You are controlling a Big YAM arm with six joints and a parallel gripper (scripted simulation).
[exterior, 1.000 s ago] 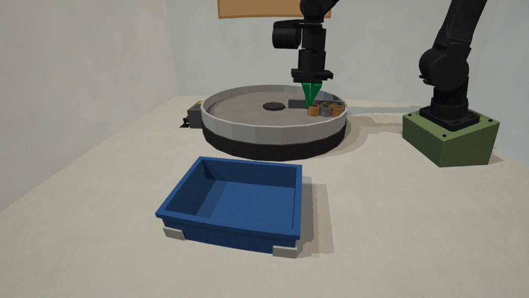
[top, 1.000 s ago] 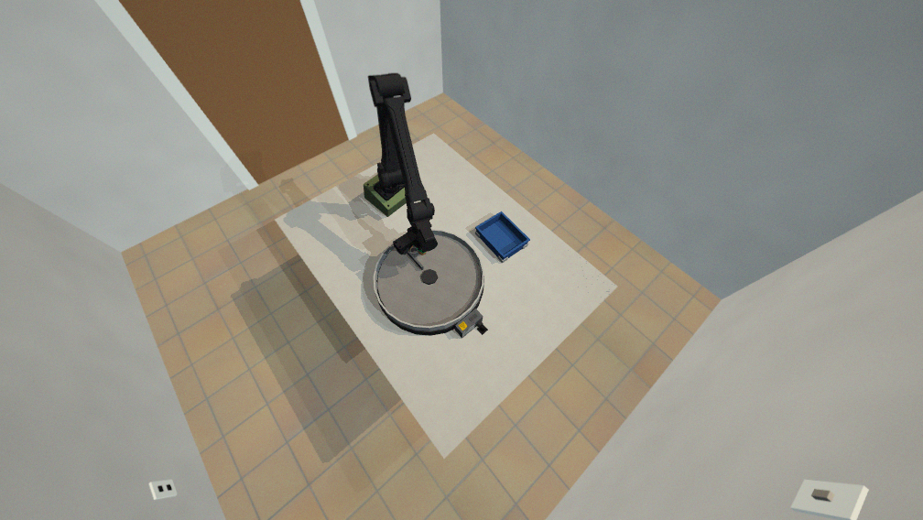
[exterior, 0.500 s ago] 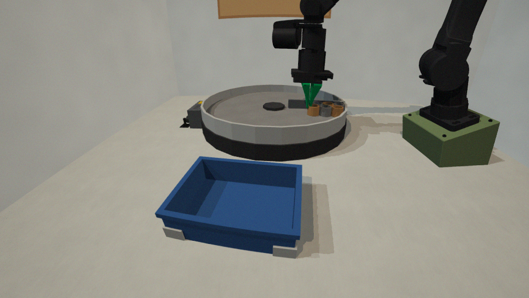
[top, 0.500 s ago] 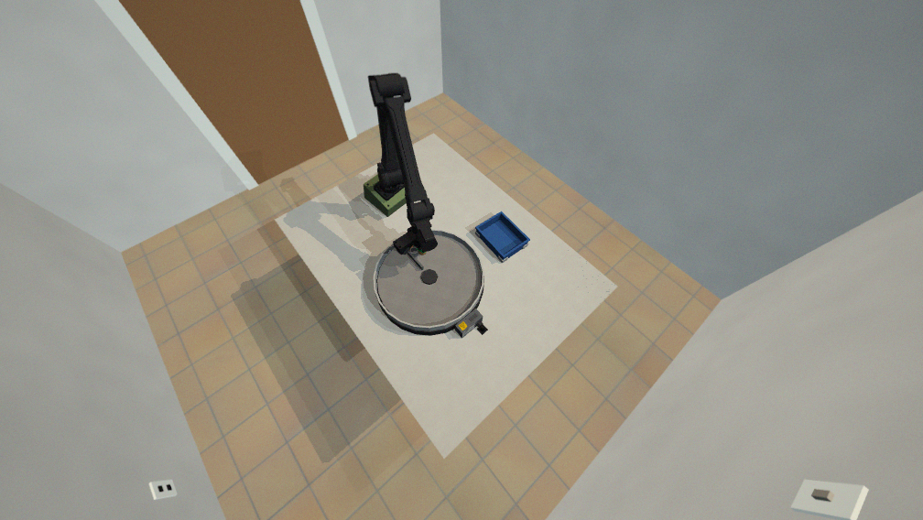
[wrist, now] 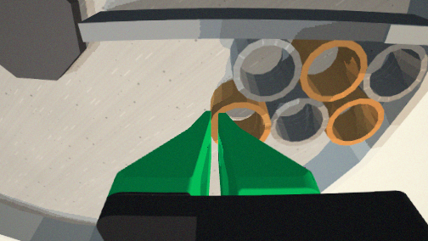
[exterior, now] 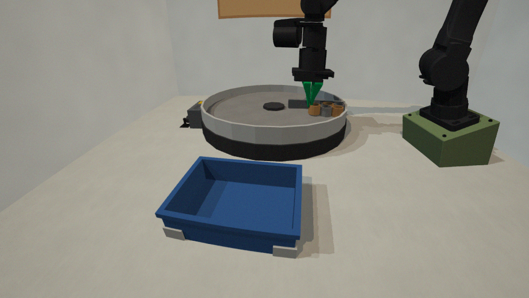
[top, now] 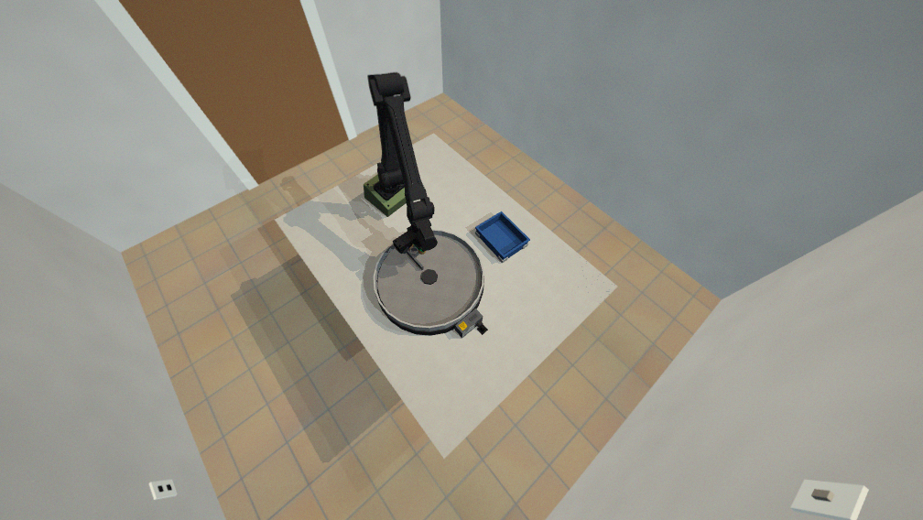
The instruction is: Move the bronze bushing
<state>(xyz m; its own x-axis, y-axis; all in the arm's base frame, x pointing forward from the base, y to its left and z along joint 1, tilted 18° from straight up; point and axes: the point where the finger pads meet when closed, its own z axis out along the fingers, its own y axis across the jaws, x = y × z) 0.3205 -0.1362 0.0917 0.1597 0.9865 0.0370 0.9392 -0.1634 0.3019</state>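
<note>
The blue crate lies 290 mm to the left of my hand, 180 mm ahead of it and 60 mm below it. The rest, counted from my hand: grey turntable 90 mm ahead, 70 mm to the right, 30 mm below.
</note>
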